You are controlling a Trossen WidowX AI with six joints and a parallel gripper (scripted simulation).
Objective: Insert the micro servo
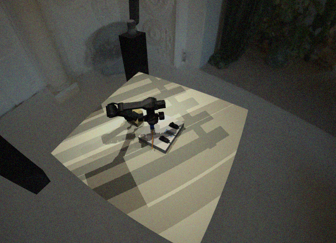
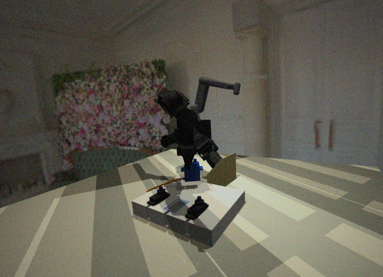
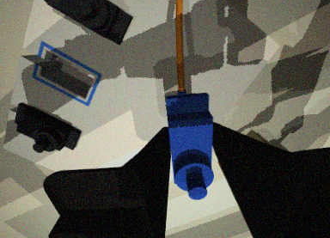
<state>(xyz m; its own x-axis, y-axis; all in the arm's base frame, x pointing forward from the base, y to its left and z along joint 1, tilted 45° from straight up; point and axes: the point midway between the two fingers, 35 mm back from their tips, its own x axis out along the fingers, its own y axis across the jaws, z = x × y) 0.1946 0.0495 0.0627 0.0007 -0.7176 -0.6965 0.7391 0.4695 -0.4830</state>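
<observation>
Right now the white deck is 100 mm below my gripper tip, 40 mm to the left of it and 10 mm ahead of it.
</observation>
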